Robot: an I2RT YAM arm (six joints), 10 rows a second.
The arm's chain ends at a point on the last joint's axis. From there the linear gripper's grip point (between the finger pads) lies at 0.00 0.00 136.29 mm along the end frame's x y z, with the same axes.
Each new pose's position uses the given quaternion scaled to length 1; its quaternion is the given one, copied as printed.
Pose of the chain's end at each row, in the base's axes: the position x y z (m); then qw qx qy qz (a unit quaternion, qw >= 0):
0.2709 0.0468 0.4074 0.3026 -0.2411 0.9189 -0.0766
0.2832 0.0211 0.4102 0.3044 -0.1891 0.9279 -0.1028
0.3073 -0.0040 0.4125 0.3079 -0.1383 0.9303 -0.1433
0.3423 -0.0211 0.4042 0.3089 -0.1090 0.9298 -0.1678
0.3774 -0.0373 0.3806 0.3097 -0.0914 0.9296 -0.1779
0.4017 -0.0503 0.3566 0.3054 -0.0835 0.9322 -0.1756
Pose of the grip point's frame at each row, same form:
0.3517 0.0475 0.2977 0.3026 -0.2411 0.9189 -0.0766
0.3655 0.0108 0.3020 0.3044 -0.1891 0.9279 -0.1028
0.3908 -0.0287 0.3077 0.3079 -0.1383 0.9303 -0.1433
0.4256 -0.0545 0.3016 0.3089 -0.1090 0.9298 -0.1678
0.4603 -0.0747 0.2791 0.3097 -0.0914 0.9296 -0.1779
0.4833 -0.0880 0.2541 0.3054 -0.0835 0.9322 -0.1756

